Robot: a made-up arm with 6 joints. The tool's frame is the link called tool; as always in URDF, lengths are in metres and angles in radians.
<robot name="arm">
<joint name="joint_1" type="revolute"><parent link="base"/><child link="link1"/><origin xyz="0 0.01 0.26" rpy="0 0 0"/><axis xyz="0 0 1"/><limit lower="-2.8" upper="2.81"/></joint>
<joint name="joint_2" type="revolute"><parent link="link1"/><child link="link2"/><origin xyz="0 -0.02 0.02" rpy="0 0 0"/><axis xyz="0 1 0"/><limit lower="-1.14" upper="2.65"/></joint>
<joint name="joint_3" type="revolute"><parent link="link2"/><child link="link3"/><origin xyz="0.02 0.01 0.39" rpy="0 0 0"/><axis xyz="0 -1 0"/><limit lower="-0.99" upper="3.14"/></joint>
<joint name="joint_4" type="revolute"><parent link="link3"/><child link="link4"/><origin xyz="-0.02 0 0" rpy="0 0 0"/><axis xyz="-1 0 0"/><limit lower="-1.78" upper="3.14"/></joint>
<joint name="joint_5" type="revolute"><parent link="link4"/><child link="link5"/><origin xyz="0.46 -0.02 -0.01" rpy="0 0 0"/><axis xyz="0 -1 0"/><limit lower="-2.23" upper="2"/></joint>
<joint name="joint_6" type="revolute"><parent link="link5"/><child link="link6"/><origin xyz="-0.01 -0.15 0.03" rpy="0 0 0"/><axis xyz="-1 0 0"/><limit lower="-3.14" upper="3.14"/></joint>
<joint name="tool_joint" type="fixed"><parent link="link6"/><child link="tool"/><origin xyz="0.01 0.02 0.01" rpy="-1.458 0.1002 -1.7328"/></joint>
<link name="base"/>
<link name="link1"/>
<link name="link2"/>
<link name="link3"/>
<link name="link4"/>
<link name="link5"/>
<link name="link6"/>
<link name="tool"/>
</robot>
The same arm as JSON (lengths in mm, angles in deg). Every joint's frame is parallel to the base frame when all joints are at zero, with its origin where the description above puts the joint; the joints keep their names.
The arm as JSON. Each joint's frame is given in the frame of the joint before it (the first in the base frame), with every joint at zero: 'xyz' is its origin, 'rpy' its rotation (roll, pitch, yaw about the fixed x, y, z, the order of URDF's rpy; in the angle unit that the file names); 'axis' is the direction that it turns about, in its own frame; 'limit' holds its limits. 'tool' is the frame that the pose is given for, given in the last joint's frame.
{"units": {"length": "mm", "angle": "deg"}, "joints": [{"name": "joint_1", "type": "revolute", "origin": {"xyz": [0.0, 10.0, 260.0], "rpy": [0.0, 0.0, 0.0]}, "axis": "+z", "limit": {"lower": -160.43, "upper": 161.0}}, {"name": "joint_2", "type": "revolute", "origin": {"xyz": [0.0, -20.0, 20.0], "rpy": [0.0, 0.0, 0.0]}, "axis": "+y", "limit": {"lower": -65.32, "upper": 151.83}}, {"name": "joint_3", "type": "revolute", "origin": {"xyz": [20.0, 10.0, 390.0], "rpy": [0.0, 0.0, 0.0]}, "axis": "-y", "limit": {"lower": -56.72, "upper": 179.91}}, {"name": "joint_4", "type": "revolute", "origin": {"xyz": [-20.0, 0.0, 0.0], "rpy": [0.0, 0.0, 0.0]}, "axis": "-x", "limit": {"lower": -101.99, "upper": 179.91}}, {"name": "joint_5", "type": "revolute", "origin": {"xyz": [460.0, -20.0, -10.0], "rpy": [0.0, 0.0, 0.0]}, "axis": "-y", "limit": {"lower": -127.77, "upper": 114.59}}, {"name": "joint_6", "type": "revolute", "origin": {"xyz": [-10.0, -150.0, 30.0], "rpy": [0.0, 0.0, 0.0]}, "axis": "-x", "limit": {"lower": -179.91, "upper": 179.91}}], "tool": {"origin": {"xyz": [10.0, 20.0, 10.0], "rpy": [-83.54, 5.74, -99.28]}}}
